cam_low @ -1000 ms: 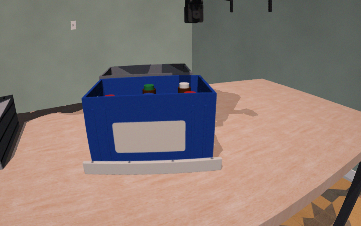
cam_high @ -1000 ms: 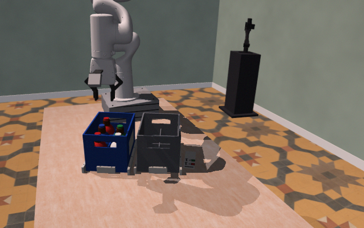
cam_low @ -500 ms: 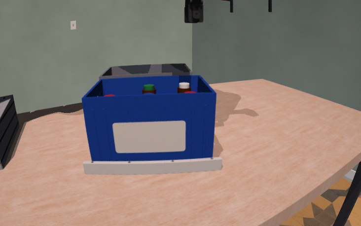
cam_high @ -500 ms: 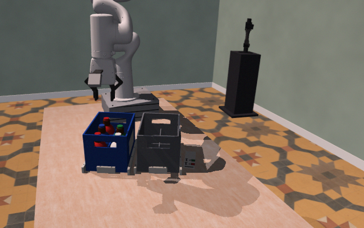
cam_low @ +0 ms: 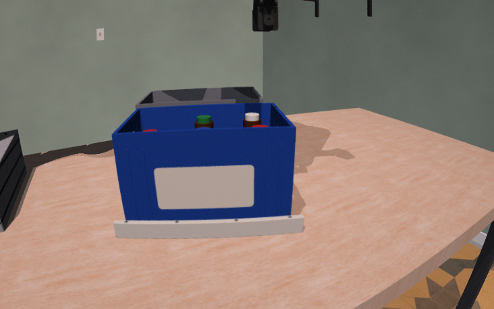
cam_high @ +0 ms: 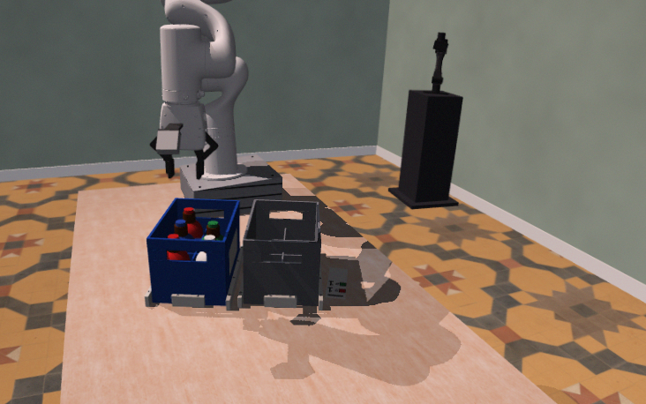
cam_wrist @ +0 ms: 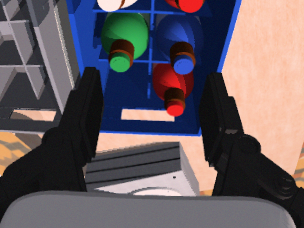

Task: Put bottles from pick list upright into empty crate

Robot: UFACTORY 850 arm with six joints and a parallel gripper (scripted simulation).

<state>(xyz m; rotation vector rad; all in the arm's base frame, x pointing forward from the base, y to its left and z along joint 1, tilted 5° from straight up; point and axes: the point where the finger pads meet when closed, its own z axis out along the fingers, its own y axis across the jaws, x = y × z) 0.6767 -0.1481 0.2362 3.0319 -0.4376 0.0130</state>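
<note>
The red-label bottle lies 250 mm below my hand, 30 mm to the right of it and 20 mm behind it. Round my hand: white-cap bottle 250 mm below, 50 mm to the left; blue-capped bottle 250 mm below, 110 mm behind, 10 mm to the right; green bottle 250 mm below, 90 mm behind, 70 mm to the left.
</note>
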